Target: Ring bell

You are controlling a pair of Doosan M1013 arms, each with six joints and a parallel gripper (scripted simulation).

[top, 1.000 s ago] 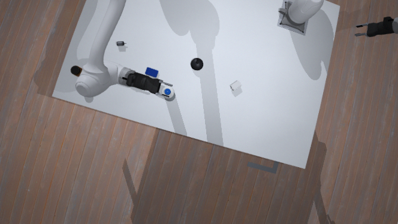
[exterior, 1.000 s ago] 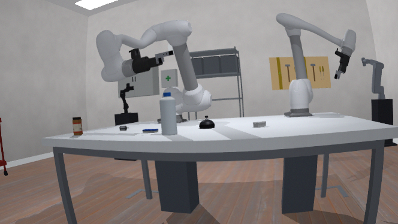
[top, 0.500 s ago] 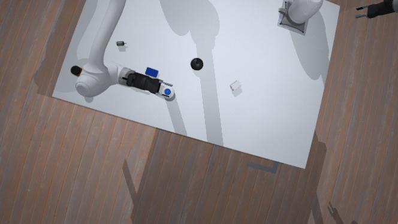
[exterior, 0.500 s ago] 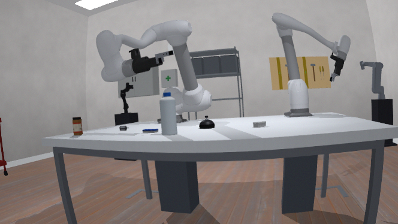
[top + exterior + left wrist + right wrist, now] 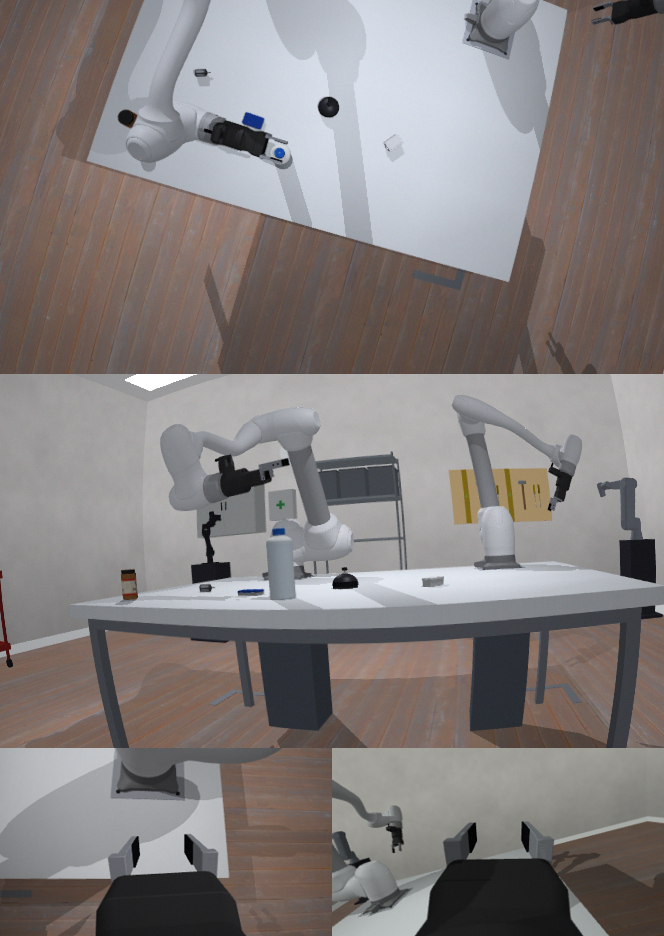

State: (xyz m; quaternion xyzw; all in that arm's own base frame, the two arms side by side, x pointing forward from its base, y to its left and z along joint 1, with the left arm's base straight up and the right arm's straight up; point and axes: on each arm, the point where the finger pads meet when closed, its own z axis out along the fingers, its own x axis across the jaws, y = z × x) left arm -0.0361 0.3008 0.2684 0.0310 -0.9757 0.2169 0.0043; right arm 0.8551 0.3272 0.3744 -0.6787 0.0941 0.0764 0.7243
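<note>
Right now the small button is 280 mm behind my right hand, 90 mm to the left of it and 320 mm below it. The rest, counted from my right hand: black bell (280 mm behind, 90 mm to the left, 330 mm below); blue block (130 mm behind, 180 mm to the right, 360 mm below); white bottle (20 mm behind, 20 mm to the right, 280 mm below).
</note>
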